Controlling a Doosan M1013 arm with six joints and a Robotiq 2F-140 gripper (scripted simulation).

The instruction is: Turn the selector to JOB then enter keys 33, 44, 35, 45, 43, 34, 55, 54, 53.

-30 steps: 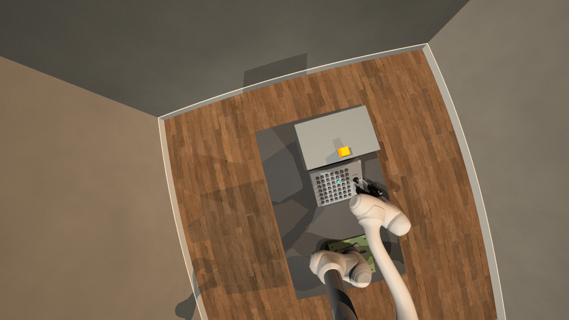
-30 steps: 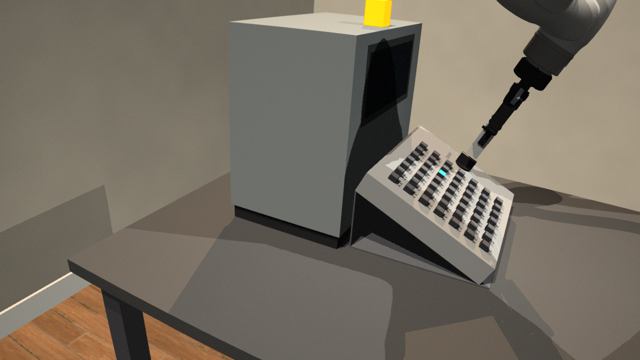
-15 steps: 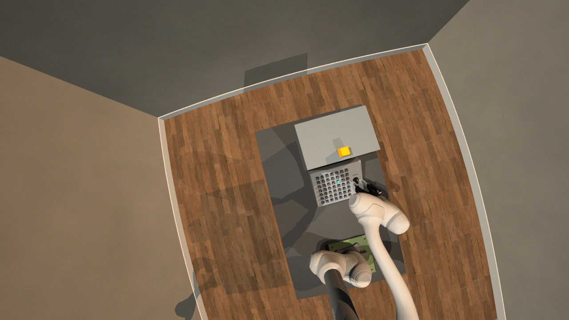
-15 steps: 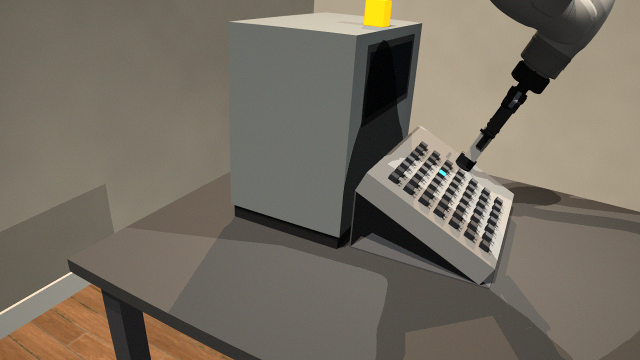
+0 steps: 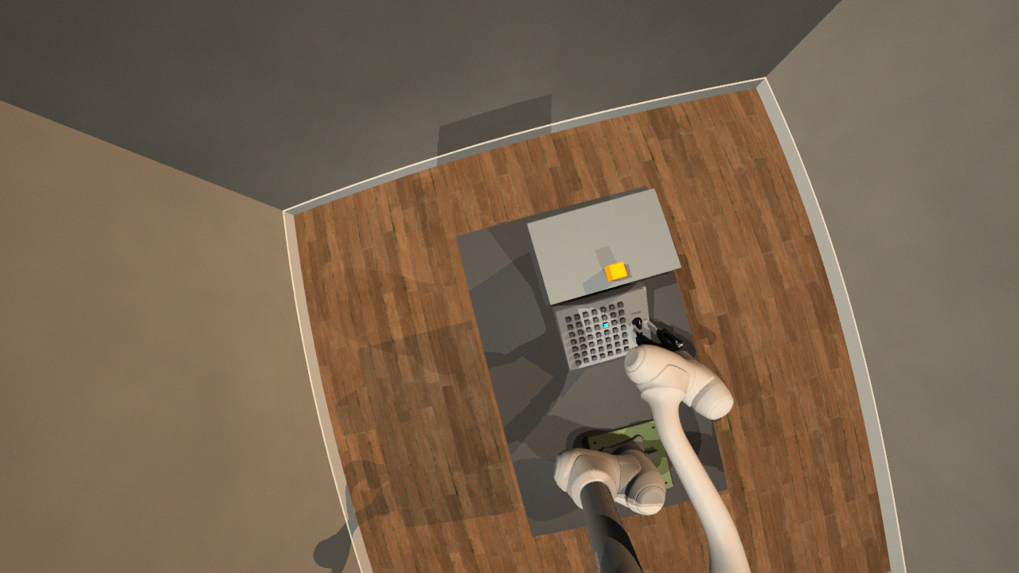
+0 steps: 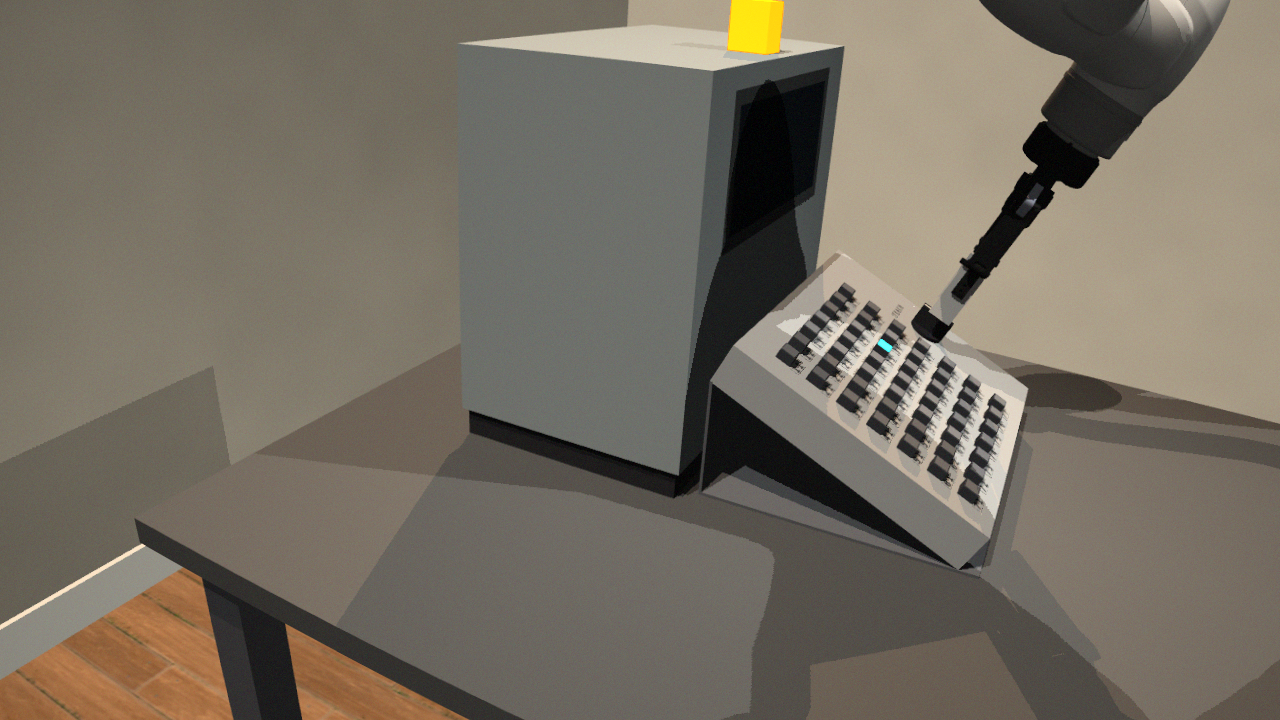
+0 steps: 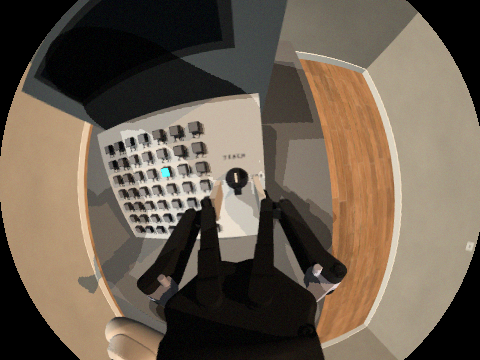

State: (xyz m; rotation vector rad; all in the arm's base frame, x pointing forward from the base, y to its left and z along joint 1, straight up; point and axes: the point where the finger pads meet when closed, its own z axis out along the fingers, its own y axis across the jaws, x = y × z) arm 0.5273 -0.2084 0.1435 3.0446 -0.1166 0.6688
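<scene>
The black selector knob lies 3 cm ahead of my hand and 4 cm below it. Also, from my hand: sloped grey keypad (5 cm ahead, 11 cm to the left, 9 cm below).
</scene>
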